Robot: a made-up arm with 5 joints. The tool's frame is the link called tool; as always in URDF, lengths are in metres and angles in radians. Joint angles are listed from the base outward.
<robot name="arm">
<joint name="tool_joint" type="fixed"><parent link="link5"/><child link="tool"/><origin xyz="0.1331 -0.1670 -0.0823" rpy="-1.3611 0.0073 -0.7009"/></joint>
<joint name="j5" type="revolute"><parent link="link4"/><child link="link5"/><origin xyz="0.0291 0.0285 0.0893" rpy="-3.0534 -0.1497 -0.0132"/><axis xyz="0 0 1"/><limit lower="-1.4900" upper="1.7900"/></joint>
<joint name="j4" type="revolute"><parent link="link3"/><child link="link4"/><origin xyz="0.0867 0.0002 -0.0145" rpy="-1.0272 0.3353 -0.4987"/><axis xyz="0 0 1"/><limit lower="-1.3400" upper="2.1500"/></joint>
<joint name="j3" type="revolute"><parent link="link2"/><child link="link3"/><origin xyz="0.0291 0.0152 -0.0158" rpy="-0.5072 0.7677 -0.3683"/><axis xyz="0 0 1"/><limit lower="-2.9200" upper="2.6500"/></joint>
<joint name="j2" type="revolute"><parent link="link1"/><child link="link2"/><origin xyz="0.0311 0.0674 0.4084" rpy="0.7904 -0.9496 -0.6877"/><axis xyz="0 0 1"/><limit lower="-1.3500" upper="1.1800"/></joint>
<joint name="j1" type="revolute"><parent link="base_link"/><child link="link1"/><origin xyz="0.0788 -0.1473 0.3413" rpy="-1.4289 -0.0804 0.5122"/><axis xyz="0 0 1"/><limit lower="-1.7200" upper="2.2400"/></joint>
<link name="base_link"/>
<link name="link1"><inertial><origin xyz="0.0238 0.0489 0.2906"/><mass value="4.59"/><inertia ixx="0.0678" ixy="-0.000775" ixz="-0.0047" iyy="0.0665" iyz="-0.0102" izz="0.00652"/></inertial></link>
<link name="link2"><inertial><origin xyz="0.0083 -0.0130 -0.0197"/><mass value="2.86"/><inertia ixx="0.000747" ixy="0" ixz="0" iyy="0.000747" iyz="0" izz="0.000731"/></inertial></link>
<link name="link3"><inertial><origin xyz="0.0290 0.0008 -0.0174"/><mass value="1.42"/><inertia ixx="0.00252" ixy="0" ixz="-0.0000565" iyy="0.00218" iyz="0" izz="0.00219"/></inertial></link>
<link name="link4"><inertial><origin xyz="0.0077 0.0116 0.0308"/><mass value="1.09"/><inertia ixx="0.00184" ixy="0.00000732" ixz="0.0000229" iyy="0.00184" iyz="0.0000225" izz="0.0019"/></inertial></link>
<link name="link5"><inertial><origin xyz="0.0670 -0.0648 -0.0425"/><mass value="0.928"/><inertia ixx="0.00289" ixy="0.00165" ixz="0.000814" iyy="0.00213" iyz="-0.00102" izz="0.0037"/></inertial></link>
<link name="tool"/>
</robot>
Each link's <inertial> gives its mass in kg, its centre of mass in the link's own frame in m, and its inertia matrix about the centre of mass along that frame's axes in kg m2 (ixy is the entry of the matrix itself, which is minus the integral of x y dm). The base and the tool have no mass. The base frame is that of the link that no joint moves.
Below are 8 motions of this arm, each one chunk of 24 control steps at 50 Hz.
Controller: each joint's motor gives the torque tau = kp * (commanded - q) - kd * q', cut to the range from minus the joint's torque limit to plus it. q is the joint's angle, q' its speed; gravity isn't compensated. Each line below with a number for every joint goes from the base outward.
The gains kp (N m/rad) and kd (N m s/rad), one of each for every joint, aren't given. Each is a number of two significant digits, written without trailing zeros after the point. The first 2 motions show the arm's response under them.
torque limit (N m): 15 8.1 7.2 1.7 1.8
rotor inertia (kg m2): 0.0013 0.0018 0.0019 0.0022 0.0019
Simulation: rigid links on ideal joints. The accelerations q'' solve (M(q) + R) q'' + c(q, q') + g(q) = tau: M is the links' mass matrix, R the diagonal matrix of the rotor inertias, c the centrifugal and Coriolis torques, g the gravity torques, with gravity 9.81 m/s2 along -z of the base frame. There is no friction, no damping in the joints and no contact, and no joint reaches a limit. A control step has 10 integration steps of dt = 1/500 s. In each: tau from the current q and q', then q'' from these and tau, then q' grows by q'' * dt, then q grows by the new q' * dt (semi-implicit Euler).
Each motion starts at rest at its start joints. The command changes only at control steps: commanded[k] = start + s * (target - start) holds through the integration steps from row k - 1 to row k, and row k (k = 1, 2, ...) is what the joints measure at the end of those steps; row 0 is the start. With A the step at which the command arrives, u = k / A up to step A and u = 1 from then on. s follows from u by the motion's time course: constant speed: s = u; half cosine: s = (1 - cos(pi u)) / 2; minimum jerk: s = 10 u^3 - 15 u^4 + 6 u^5; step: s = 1 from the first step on.
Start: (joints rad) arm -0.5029 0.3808 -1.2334 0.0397 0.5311
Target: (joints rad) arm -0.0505 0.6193 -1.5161 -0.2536 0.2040
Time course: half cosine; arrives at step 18
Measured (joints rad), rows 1 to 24:
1: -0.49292 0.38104 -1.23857 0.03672 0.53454
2: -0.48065 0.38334 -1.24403 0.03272 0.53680
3: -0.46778 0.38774 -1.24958 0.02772 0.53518
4: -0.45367 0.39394 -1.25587 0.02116 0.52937
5: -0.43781 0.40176 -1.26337 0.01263 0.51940
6: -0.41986 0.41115 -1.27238 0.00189 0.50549
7: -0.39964 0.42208 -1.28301 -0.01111 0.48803
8: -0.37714 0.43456 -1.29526 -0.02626 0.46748
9: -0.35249 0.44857 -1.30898 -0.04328 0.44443
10: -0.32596 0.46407 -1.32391 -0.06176 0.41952
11: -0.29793 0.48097 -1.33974 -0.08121 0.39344
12: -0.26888 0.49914 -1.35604 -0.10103 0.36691
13: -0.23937 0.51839 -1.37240 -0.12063 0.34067
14: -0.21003 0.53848 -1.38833 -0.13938 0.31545
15: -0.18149 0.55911 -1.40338 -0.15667 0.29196
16: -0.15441 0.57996 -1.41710 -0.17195 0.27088
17: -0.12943 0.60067 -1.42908 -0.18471 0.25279
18: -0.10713 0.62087 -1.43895 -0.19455 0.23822
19: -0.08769 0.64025 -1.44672 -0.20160 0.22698
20: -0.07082 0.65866 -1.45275 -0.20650 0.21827
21: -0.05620 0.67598 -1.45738 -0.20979 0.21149
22: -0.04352 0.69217 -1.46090 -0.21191 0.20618
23: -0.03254 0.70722 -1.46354 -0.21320 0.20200
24: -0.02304 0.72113 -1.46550 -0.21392 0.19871
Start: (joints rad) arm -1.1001 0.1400 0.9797 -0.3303 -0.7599
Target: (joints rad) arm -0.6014 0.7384 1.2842 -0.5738 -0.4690
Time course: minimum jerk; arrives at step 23
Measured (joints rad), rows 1 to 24:
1: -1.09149 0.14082 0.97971 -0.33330 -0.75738
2: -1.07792 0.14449 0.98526 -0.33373 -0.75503
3: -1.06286 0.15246 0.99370 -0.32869 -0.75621
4: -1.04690 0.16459 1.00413 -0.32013 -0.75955
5: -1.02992 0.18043 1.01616 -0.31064 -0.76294
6: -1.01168 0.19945 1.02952 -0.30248 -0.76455
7: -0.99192 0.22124 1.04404 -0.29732 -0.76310
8: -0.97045 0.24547 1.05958 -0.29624 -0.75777
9: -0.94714 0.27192 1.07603 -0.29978 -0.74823
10: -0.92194 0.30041 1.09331 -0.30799 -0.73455
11: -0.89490 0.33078 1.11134 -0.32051 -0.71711
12: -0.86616 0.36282 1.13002 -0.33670 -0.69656
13: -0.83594 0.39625 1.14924 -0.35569 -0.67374
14: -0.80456 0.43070 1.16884 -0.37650 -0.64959
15: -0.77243 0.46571 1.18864 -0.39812 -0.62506
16: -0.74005 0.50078 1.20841 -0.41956 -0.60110
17: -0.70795 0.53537 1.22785 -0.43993 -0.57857
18: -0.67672 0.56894 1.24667 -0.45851 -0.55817
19: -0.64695 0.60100 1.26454 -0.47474 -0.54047
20: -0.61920 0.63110 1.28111 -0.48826 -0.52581
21: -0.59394 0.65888 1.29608 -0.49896 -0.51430
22: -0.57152 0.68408 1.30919 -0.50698 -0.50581
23: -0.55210 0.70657 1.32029 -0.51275 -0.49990
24: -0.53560 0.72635 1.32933 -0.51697 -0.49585
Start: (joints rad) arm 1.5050 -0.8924 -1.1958 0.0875 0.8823
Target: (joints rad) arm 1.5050 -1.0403 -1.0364 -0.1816 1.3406
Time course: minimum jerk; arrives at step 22
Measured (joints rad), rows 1 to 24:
1: 1.49945 -0.89291 -1.18959 0.09280 0.88015
2: 1.49410 -0.89053 -1.18073 0.10558 0.87255
3: 1.48997 -0.88651 -1.17015 0.12143 0.86311
4: 1.48684 -0.88165 -1.15847 0.13748 0.85462
5: 1.48450 -0.87652 -1.14609 0.15158 0.84925
6: 1.48277 -0.87157 -1.13328 0.16218 0.84859
7: 1.48149 -0.86714 -1.12021 0.16829 0.85361
8: 1.48055 -0.86355 -1.10701 0.16938 0.86476
9: 1.47982 -0.86107 -1.09380 0.16532 0.88206
10: 1.47923 -0.85990 -1.08070 0.15628 0.90510
11: 1.47871 -0.86017 -1.06783 0.14271 0.93321
12: 1.47820 -0.86188 -1.05532 0.12524 0.96545
13: 1.47769 -0.86494 -1.04330 0.10464 1.00073
14: 1.47714 -0.86915 -1.03188 0.08180 1.03783
15: 1.47656 -0.87425 -1.02118 0.05764 1.07549
16: 1.47596 -0.87990 -1.01128 0.03312 1.11246
17: 1.47535 -0.88575 -1.00225 0.00917 1.14753
18: 1.47475 -0.89147 -0.99412 -0.01337 1.17966
19: 1.47420 -0.89679 -0.98692 -0.03377 1.20799
20: 1.47371 -0.90152 -0.98061 -0.05148 1.23193
21: 1.47331 -0.90559 -0.97515 -0.06615 1.25123
22: 1.47299 -0.90908 -0.97043 -0.07770 1.26606
23: 1.47276 -0.91214 -0.96629 -0.08630 1.27700
24: 1.47263 -0.91495 -0.96260 -0.09233 1.28474

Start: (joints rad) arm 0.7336 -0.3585 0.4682 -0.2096 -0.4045
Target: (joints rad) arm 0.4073 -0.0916 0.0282 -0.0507 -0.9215
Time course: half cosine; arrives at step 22
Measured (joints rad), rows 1 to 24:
1: 0.73365 -0.35148 0.46924 -0.21147 -0.40130
2: 0.73439 -0.33985 0.47111 -0.21225 -0.40021
3: 0.73500 -0.32614 0.47262 -0.20916 -0.40440
4: 0.73498 -0.31077 0.47304 -0.20236 -0.41412
5: 0.73396 -0.29389 0.47182 -0.19263 -0.42896
6: 0.73168 -0.27566 0.46856 -0.18077 -0.44832
7: 0.72791 -0.25630 0.46295 -0.16751 -0.47158
8: 0.72253 -0.23605 0.45480 -0.15350 -0.49810
9: 0.71545 -0.21521 0.44403 -0.13925 -0.52724
10: 0.70666 -0.19404 0.43067 -0.12521 -0.55836
11: 0.69622 -0.17284 0.41484 -0.11173 -0.59083
12: 0.68425 -0.15188 0.39678 -0.09908 -0.62402
13: 0.67092 -0.13139 0.37678 -0.08744 -0.65731
14: 0.65646 -0.11162 0.35522 -0.07696 -0.69014
15: 0.64114 -0.09278 0.33254 -0.06769 -0.72194
16: 0.62526 -0.07504 0.30919 -0.05966 -0.75220
17: 0.60915 -0.05855 0.28569 -0.05286 -0.78043
18: 0.59315 -0.04346 0.26254 -0.04725 -0.80620
19: 0.57761 -0.02986 0.24026 -0.04278 -0.82909
20: 0.56285 -0.01783 0.21934 -0.03941 -0.84874
21: 0.54922 -0.00743 0.20025 -0.03709 -0.86483
22: 0.53701 0.00131 0.18342 -0.03578 -0.87707
23: 0.52634 0.00864 0.16895 -0.03532 -0.88578
24: 0.51714 0.01504 0.15662 -0.03533 -0.89189

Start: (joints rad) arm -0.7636 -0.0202 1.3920 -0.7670 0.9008
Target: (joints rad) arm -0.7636 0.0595 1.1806 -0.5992 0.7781
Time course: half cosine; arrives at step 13
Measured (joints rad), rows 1 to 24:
1: -0.75476 -0.01928 1.39089 -0.76627 0.89978
2: -0.74176 -0.01166 1.39477 -0.76633 0.90028
3: -0.72741 0.00293 1.40026 -0.76456 0.90016
4: -0.71276 0.02273 1.40514 -0.75864 0.89702
5: -0.69849 0.04617 1.40803 -0.74762 0.88985
6: -0.68504 0.07191 1.40819 -0.73159 0.87858
7: -0.67269 0.09886 1.40540 -0.71124 0.86376
8: -0.66159 0.12612 1.39981 -0.68765 0.84626
9: -0.65180 0.15297 1.39190 -0.66211 0.82714
10: -0.64334 0.17882 1.38233 -0.63599 0.80753
11: -0.63616 0.20317 1.37190 -0.61066 0.78855
12: -0.63017 0.22563 1.36146 -0.58739 0.77121
13: -0.62526 0.24585 1.35185 -0.56733 0.75639
14: -0.62122 0.26366 1.34346 -0.55120 0.74469
15: -0.61779 0.27898 1.33623 -0.53912 0.73616
16: -0.61483 0.29185 1.32998 -0.53076 0.73050
17: -0.61227 0.30234 1.32453 -0.52558 0.72723
18: -0.61008 0.31061 1.31969 -0.52300 0.72584
19: -0.60824 0.31687 1.31534 -0.52243 0.72587
20: -0.60673 0.32138 1.31137 -0.52335 0.72690
21: -0.60553 0.32437 1.30771 -0.52529 0.72859
22: -0.60460 0.32612 1.30432 -0.52787 0.73067
23: -0.60393 0.32686 1.30118 -0.53081 0.73293
24: -0.60345 0.32684 1.29828 -0.53386 0.73521

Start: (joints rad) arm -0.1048 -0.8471 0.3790 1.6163 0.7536
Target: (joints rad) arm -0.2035 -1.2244 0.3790 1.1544 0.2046
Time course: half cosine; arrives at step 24
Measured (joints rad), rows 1 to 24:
1: -0.09684 -0.84674 0.37935 1.61245 0.75446
2: -0.08592 -0.83852 0.38206 1.60598 0.75396
3: -0.07495 -0.82517 0.38687 1.59897 0.74950
4: -0.06462 -0.80961 0.39303 1.59208 0.74025
5: -0.05526 -0.79373 0.39995 1.58502 0.72623
6: -0.04707 -0.77875 0.40719 1.57708 0.70788
7: -0.04014 -0.76550 0.41440 1.56752 0.68582
8: -0.03450 -0.75452 0.42131 1.55570 0.66070
9: -0.03015 -0.74615 0.42770 1.54124 0.63312
10: -0.02705 -0.74062 0.43344 1.52399 0.60362
11: -0.02515 -0.73802 0.43844 1.50402 0.57268
12: -0.02438 -0.73836 0.44266 1.48159 0.54074
13: -0.02463 -0.74156 0.44608 1.45709 0.50820
14: -0.02581 -0.74746 0.44872 1.43101 0.47548
15: -0.02780 -0.75584 0.45063 1.40391 0.44297
16: -0.03046 -0.76645 0.45186 1.37636 0.41108
17: -0.03368 -0.77897 0.45248 1.34893 0.38026
18: -0.03731 -0.79307 0.45255 1.32218 0.35091
19: -0.04123 -0.80840 0.45213 1.29665 0.32346
20: -0.04531 -0.82457 0.45130 1.27281 0.29834
21: -0.04943 -0.84122 0.45012 1.25111 0.27594
22: -0.05348 -0.85796 0.44864 1.23192 0.25662
23: -0.05734 -0.87443 0.44693 1.21559 0.24071
24: -0.06093 -0.89027 0.44504 1.20237 0.22849

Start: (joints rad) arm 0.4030 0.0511 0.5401 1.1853 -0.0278
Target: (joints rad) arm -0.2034 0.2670 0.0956 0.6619 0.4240
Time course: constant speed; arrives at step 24
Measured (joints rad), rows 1 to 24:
1: 0.40434 0.05609 0.53972 1.17998 -0.02347
2: 0.40467 0.06919 0.53952 1.16954 -0.01453
3: 0.40301 0.08754 0.53856 1.15615 -0.00305
4: 0.39916 0.10858 0.53630 1.14084 0.01011
5: 0.39311 0.13056 0.53244 1.12428 0.02440
6: 0.38492 0.15234 0.52686 1.10683 0.03951
7: 0.37473 0.17320 0.51958 1.08873 0.05522
8: 0.36271 0.19278 0.51069 1.07011 0.07142
9: 0.34905 0.21092 0.50034 1.05107 0.08802
10: 0.33395 0.22763 0.48872 1.03170 0.10492
11: 0.31762 0.24301 0.47601 1.01208 0.12206
12: 0.30022 0.25720 0.46239 0.99234 0.13933
13: 0.28194 0.27039 0.44805 0.97257 0.15664
14: 0.26293 0.28275 0.43313 0.95289 0.17393
15: 0.24333 0.29448 0.41778 0.93340 0.19111
16: 0.22324 0.30573 0.40212 0.91418 0.20812
17: 0.20279 0.31666 0.38624 0.89528 0.22493
18: 0.18204 0.32739 0.37023 0.87674 0.24152
19: 0.16107 0.33804 0.35416 0.85857 0.25787
20: 0.13994 0.34868 0.33805 0.84076 0.27400
21: 0.11869 0.35940 0.32196 0.82329 0.28993
22: 0.09734 0.37024 0.30589 0.80611 0.30570
23: 0.07593 0.38122 0.28985 0.78917 0.32133
24: 0.05446 0.39237 0.27385 0.77242 0.33686

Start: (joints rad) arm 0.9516 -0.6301 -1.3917 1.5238 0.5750
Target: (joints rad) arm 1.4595 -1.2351 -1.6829 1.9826 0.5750
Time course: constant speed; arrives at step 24
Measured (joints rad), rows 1 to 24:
1: 0.95382 -0.63356 -1.38746 1.52567 0.57468
2: 0.95954 -0.63849 -1.38322 1.53278 0.57243
3: 0.96755 -0.64432 -1.38047 1.54498 0.56887
4: 0.97734 -0.65099 -1.37926 1.56067 0.56472
5: 0.98859 -0.65858 -1.37951 1.57849 0.56055
6: 1.00106 -0.66723 -1.38114 1.59744 0.55675
7: 1.01454 -0.67704 -1.38408 1.61678 0.55358
8: 1.02886 -0.68812 -1.38823 1.63603 0.55118
9: 1.04387 -0.70054 -1.39351 1.65490 0.54959
10: 1.05946 -0.71432 -1.39983 1.67325 0.54878
11: 1.07552 -0.72944 -1.40709 1.69104 0.54868
12: 1.09197 -0.74586 -1.41517 1.70829 0.54919
13: 1.10875 -0.76349 -1.42399 1.72508 0.55020
14: 1.12581 -0.78225 -1.43343 1.74151 0.55159
15: 1.14311 -0.80200 -1.44340 1.75768 0.55324
16: 1.16060 -0.82265 -1.45382 1.77370 0.55507
17: 1.17826 -0.84405 -1.46461 1.78964 0.55698
18: 1.19606 -0.86610 -1.47568 1.80561 0.55892
19: 1.21399 -0.88867 -1.48699 1.82165 0.56082
20: 1.23202 -0.91167 -1.49848 1.83781 0.56265
21: 1.25014 -0.93499 -1.51011 1.85412 0.56439
22: 1.26834 -0.95857 -1.52184 1.87061 0.56601
23: 1.28660 -0.98231 -1.53364 1.88729 0.56752
24: 1.30493 -1.00618 -1.54549 1.90415 0.56890

